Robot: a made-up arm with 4 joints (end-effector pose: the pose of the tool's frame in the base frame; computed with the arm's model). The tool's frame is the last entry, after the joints. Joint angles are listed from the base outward.
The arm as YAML. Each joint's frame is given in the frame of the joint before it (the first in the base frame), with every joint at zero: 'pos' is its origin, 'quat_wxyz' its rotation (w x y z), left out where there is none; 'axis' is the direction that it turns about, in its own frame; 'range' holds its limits. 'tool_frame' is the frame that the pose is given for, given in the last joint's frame.
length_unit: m
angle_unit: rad
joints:
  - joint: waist
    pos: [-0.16, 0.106, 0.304]
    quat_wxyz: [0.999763, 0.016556, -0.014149, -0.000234]
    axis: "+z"
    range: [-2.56, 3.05]
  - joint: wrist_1
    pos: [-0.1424, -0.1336, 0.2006]
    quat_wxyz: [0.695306, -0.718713, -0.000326, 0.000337]
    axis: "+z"
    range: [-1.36, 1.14]
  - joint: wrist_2
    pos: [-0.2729, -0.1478, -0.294]
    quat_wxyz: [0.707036, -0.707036, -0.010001, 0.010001]
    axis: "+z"
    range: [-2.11, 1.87]
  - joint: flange
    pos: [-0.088, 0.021, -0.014]
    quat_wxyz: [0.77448, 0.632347, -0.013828, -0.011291]
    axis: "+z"
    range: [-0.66, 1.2]
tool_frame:
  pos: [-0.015, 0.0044, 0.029]
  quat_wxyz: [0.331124, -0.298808, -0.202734, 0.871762]
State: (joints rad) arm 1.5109 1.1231 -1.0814 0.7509
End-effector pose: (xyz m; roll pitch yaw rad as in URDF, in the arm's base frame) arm 0.3166 -0.0792 0.8920 0.0406 -0.0928 -0.0930
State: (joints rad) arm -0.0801 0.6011 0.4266 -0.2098
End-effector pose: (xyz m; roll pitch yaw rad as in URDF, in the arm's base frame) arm -0.5604 -0.2508 0.8208 1.4748 0.2362 -2.8776
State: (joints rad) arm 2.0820 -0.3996 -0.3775 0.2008
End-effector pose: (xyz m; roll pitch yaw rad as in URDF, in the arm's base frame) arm 0.5024 -0.1529 0.5262 1.8624 0.5916 0.1898
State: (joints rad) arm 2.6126 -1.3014 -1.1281 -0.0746
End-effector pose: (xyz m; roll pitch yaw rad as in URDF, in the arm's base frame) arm 0.4310 0.3738 0.2728 2.6796 -0.1128 1.8172
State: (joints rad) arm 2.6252 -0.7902 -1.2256 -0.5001
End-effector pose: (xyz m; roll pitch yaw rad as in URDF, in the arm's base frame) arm 0.5003 0.3283 0.4254 2.5075 0.2383 2.2250
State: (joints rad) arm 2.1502 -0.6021 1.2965 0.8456
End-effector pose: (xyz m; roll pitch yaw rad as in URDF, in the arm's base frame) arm 0.3699 -0.1190 0.4892 0.7085 0.3605 -1.8993
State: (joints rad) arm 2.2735 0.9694 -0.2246 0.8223
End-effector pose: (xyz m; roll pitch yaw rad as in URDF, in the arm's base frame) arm 0.2894 0.1972 0.9338 0.4058 -0.8240 0.0885
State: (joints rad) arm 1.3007 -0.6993 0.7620 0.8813
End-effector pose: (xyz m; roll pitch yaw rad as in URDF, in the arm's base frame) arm 0.0419 -0.4835 0.4067 0.9014 0.5814 -2.2148
